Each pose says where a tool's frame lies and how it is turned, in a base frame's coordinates. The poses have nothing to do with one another.
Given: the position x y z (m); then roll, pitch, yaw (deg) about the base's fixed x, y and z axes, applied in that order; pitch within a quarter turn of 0, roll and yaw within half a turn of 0.
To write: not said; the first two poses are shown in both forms.
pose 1, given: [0.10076 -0.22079 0.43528 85.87 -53.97 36.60]
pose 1, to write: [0.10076 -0.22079 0.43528 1.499 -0.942 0.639]
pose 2, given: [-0.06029 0.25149 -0.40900 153.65 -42.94 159.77]
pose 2, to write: [-0.06029 0.25149 -0.40900 2.682 -0.749 2.789]
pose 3, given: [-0.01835 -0.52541 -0.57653 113.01 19.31 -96.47]
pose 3, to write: [-0.01835 -0.52541 -0.57653 1.972 0.337 -1.684]
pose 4, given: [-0.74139 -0.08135 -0.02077 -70.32 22.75 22.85]
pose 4, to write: [-0.74139 -0.08135 -0.02077 -1.227 0.397 0.399]
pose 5, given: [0.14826 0.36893 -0.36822 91.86 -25.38 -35.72]
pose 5, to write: [0.14826 0.36893 -0.36822 1.603 -0.443 -0.623]
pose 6, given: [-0.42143 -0.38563 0.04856 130.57 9.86 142.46]
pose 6, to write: [-0.42143 -0.38563 0.04856 2.279 0.172 2.486]
